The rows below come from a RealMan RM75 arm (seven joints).
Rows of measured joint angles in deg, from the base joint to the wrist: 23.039 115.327 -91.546 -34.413 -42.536 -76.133 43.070; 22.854 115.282 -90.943 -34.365 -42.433 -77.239 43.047; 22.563 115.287 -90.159 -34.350 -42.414 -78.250 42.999; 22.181 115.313 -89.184 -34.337 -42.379 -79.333 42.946; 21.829 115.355 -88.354 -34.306 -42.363 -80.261 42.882; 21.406 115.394 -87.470 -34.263 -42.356 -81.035 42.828; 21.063 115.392 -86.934 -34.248 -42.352 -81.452 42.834; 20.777 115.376 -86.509 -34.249 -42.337 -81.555 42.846; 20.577 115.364 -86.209 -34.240 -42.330 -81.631 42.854; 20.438 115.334 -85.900 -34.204 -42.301 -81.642 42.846; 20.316 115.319 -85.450 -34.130 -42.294 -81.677 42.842; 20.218 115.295 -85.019 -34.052 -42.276 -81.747 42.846; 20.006 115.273 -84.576 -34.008 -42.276 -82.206 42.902; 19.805 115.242 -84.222 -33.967 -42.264 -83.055 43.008; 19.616 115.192 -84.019 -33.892 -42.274 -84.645 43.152; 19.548 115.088 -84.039 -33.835 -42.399 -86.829 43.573; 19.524 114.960 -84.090 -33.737 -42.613 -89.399 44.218; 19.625 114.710 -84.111 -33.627 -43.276 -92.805 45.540; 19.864 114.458 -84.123 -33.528 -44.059 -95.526 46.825; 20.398 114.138 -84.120 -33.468 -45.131 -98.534 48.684; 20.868 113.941 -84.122 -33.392 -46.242 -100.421 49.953; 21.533 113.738 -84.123 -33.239 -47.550 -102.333 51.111
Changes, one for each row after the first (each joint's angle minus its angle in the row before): -0.185 -0.045 0.603 0.048 0.103 -1.106 -0.023; -0.291 0.005 0.784 0.015 0.019 -1.011 -0.048; -0.382 0.026 0.975 0.013 0.035 -1.083 -0.053; -0.352 0.042 0.830 0.031 0.016 -0.928 -0.064; -0.423 0.039 0.884 0.043 0.007 -0.774 -0.054; -0.343 -0.002 0.536 0.015 0.004 -0.417 0.006; -0.286 -0.016 0.425 -0.001 0.015 -0.103 0.012; -0.200 -0.012 0.300 0.009 0.007 -0.076 0.008; -0.139 -0.030 0.309 0.036 0.029 -0.011 -0.008; -0.122 -0.015 0.450 0.074 0.007 -0.035 -0.004; -0.098 -0.024 0.431 0.078 0.018 -0.070 0.004; -0.212 -0.022 0.443 0.044 0.000 -0.459 0.056; -0.201 -0.031 0.354 0.041 0.012 -0.849 0.106; -0.189 -0.050 0.203 0.075 -0.010 -1.590 0.144; -0.068 -0.104 -0.020 0.057 -0.125 -2.184 0.421; -0.024 -0.128 -0.051 0.098 -0.214 -2.570 0.645; 0.101 -0.250 -0.021 0.110 -0.663 -3.406 1.322; 0.239 -0.252 -0.012 0.099 -0.783 -2.721 1.285; 0.534 -0.320 0.003 0.060 -1.072 -3.008 1.859; 0.470 -0.197 -0.002 0.076 -1.111 -1.887 1.269; 0.665 -0.203 -0.001 0.153 -1.308 -1.912 1.158
